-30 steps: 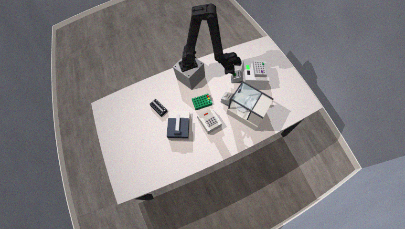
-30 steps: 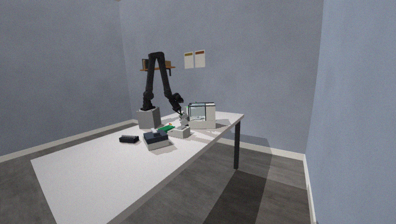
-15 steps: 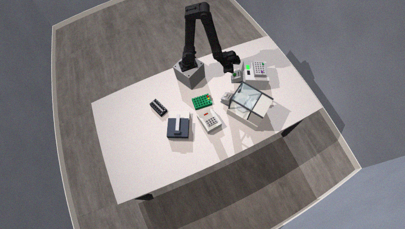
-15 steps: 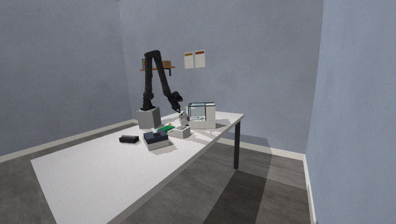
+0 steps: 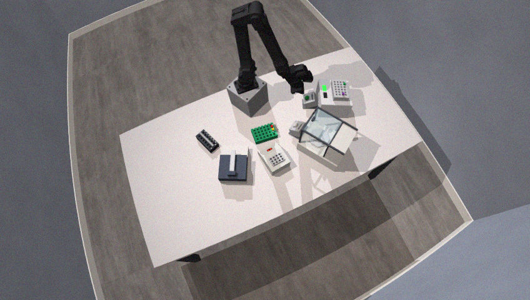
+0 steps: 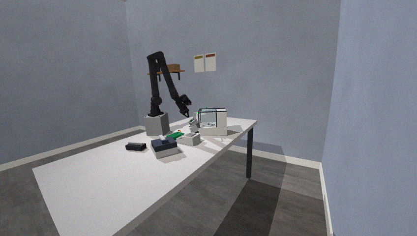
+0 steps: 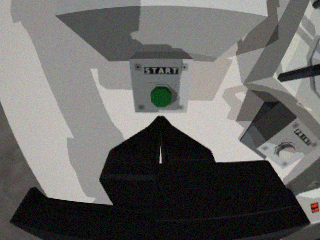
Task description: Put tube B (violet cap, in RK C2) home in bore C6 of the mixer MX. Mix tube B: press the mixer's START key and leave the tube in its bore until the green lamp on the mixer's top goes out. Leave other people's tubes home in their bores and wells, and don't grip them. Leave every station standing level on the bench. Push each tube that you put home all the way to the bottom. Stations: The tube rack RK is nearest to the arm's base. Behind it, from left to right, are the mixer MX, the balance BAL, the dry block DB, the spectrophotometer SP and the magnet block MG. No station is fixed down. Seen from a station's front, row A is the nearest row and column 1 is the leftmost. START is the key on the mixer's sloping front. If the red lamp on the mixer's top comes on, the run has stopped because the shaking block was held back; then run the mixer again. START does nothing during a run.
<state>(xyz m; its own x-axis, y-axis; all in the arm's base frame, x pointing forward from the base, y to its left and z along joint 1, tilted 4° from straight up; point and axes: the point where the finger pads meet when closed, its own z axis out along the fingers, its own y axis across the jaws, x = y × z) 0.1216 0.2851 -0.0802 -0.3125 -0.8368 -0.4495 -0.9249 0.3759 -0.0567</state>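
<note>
Now: hand 10 mm short of the green start key, 30 mm to the right of it and 40 mm above it. Also, from my hand: violet-capped tube B (120 mm ahead, 180 mm to the left, 40 mm above); grey bore block (80 mm ahead, 190 mm to the left, 40 mm above); red-capped tube (100 mm ahead, 230 mm to the right, 90 mm below).
</note>
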